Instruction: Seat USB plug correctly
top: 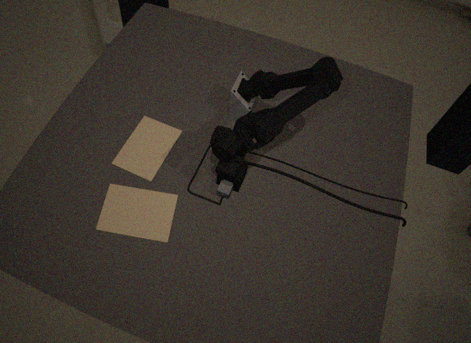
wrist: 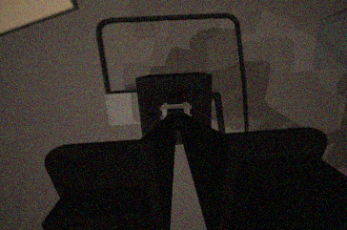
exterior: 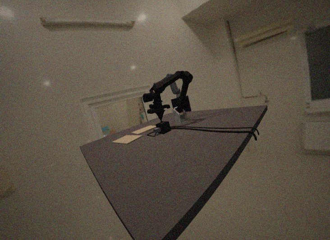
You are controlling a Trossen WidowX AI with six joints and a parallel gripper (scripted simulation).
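Now: gripper tip 10 mm above the USB plug. From my gripper tip the other things lie so: USB socket 30 mm below.
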